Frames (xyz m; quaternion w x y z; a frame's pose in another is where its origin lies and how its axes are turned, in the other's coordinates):
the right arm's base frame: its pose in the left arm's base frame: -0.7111 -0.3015 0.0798 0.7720 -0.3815 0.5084 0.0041
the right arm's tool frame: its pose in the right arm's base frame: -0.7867 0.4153 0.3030 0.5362 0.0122 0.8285 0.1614
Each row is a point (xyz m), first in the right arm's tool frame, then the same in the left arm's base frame.
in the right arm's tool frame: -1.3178 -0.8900 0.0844
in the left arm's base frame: 0.4704 -0.0600 0.7068
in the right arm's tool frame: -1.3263 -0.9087 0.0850
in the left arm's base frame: 0.4830 -0.0750 0.7129
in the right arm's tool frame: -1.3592 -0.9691 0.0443
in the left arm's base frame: 0.5272 -0.1062 0.7718
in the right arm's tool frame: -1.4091 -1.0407 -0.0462
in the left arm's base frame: 0.5885 -0.1247 0.8800
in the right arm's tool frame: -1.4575 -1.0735 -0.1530
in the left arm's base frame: 0.6389 -0.1024 0.9886
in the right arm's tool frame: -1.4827 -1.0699 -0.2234
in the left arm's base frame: 0.6598 -0.0666 1.0509
